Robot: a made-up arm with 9 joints.
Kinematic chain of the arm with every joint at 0, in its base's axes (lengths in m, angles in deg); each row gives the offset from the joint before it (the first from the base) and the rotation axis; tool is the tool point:
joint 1: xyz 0 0 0.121 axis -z
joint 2: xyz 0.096 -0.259 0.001 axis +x
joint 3: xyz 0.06 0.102 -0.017 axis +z
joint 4: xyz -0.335 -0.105 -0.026 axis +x
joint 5: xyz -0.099 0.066 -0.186 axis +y
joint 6: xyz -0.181 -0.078 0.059 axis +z
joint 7: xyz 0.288 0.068 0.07 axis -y
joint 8: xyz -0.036 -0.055 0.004 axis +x
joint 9: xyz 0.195 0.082 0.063 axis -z
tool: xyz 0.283 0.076 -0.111
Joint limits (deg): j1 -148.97..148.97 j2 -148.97..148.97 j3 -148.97..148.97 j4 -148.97..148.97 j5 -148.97..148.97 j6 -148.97..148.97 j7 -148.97..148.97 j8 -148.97..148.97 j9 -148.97..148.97
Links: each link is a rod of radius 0.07 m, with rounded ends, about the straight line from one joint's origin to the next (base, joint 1, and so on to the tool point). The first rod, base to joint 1, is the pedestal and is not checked.
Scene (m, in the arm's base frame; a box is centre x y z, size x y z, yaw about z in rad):
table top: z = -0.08
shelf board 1: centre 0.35 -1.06 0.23 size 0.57 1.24 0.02 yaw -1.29
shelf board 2: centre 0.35 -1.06 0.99 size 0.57 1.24 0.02 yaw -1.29
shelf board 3: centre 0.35 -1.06 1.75 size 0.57 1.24 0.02 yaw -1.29
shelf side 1: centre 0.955 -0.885 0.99 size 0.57 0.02 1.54 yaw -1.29
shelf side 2: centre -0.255 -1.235 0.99 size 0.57 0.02 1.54 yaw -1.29
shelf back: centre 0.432 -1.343 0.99 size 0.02 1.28 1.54 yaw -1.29
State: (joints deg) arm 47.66 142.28 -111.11 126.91 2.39 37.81 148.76 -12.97 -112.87
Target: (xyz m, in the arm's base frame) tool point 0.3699 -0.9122 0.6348
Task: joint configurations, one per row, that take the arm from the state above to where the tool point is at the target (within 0.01 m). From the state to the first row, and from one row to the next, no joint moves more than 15 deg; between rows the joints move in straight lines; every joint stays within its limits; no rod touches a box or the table.
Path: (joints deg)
1: 37.28 128.40 -125.99 136.73 14.02 26.09 147.10 -8.41 -121.36
2: 24.70 124.80 -129.91 131.96 8.86 31.56 147.72 -7.40 -117.67
3: 12.13 121.20 -133.84 127.19 3.70 37.03 148.35 -6.40 -113.99
4: -0.45 117.60 -137.76 122.41 -1.46 42.49 148.97 -5.39 -110.30

